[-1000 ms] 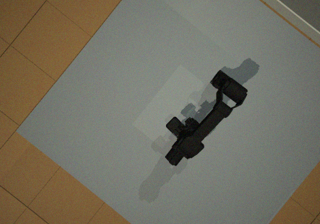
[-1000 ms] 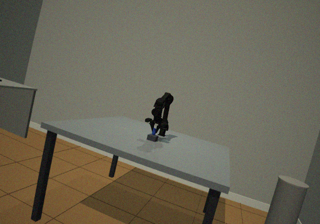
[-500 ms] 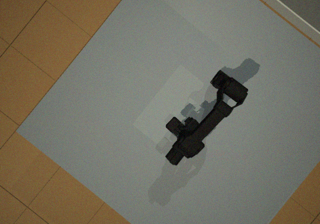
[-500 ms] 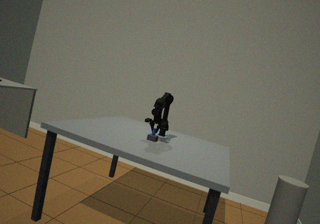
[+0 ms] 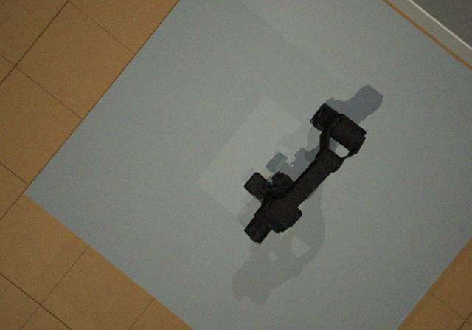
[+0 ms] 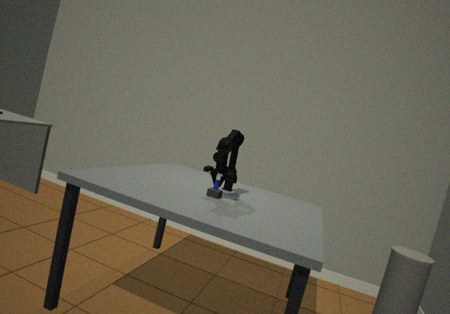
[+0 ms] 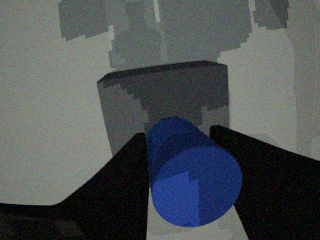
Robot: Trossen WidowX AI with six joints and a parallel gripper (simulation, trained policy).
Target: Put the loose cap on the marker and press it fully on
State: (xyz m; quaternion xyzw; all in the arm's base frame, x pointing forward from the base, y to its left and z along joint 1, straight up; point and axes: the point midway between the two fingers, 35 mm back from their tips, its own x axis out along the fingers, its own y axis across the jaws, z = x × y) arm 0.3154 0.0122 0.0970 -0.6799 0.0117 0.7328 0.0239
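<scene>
The blue cap lies 10 mm ahead of my gripper tip and 10 mm above it. The rest, counted from my gripper tip: dark holder block 40 mm below, 10 mm ahead.
</scene>
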